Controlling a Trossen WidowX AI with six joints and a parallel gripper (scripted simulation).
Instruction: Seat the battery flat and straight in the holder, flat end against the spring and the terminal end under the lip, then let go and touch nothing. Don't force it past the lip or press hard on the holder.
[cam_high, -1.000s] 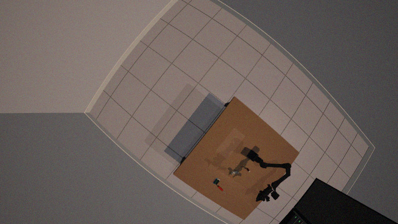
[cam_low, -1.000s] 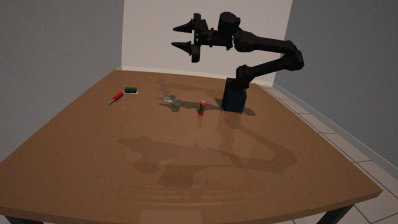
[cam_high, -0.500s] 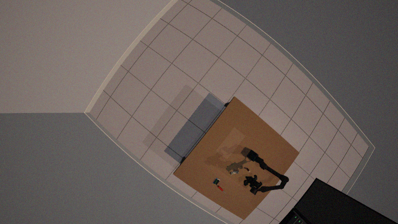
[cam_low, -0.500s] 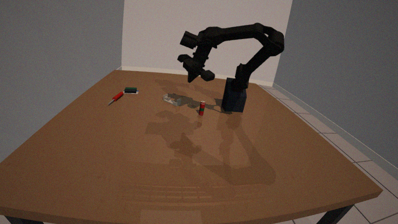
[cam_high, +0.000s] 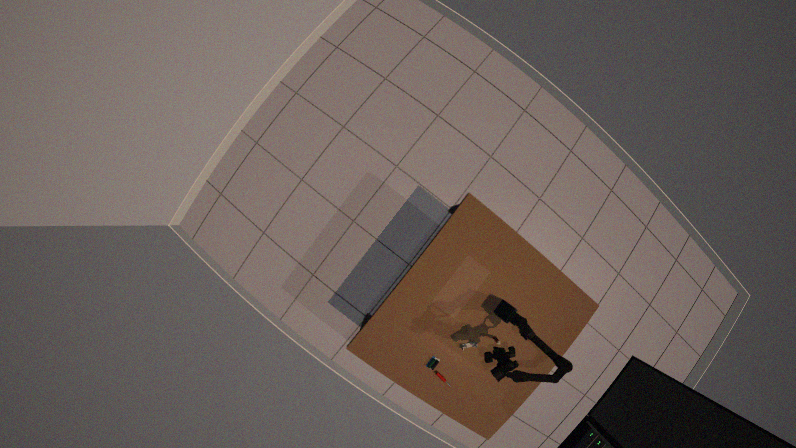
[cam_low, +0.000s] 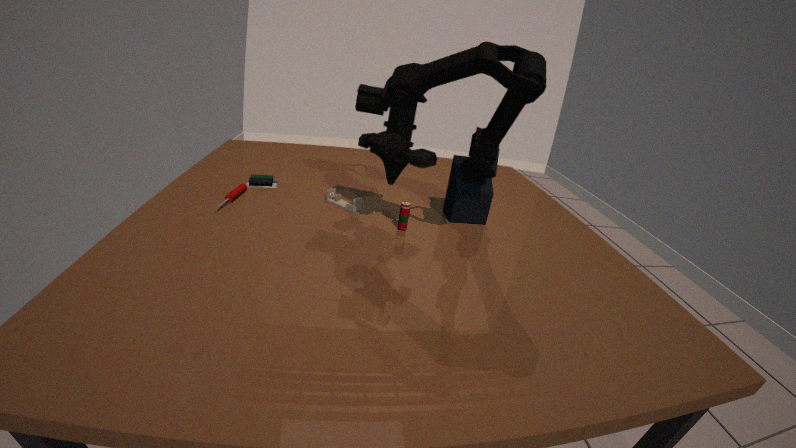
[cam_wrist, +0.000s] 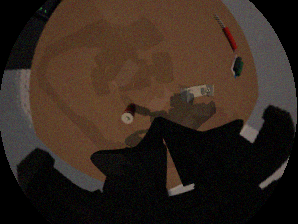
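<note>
Now: gripper tip 6 cm above the battery, 4 cm past it and 3 cm to the right of it. Also, from my gripper tip: red-handled screwdriver 40 cm ahead, 9 cm below, 4 cm to the right; then white card 36 cm ahead, 18 cm to the right, 9 cm below.
</note>
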